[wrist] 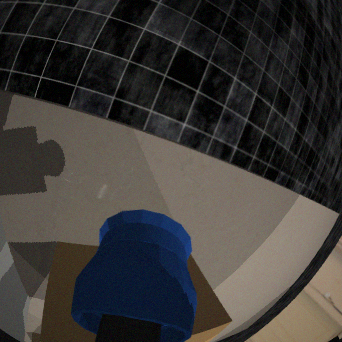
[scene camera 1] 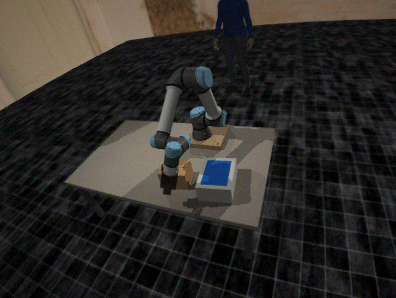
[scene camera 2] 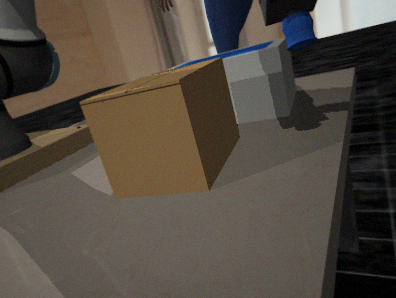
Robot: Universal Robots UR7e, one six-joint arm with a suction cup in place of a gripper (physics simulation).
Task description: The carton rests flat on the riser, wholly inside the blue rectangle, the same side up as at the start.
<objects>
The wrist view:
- my suction cup
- brown carton: on the table
</objects>
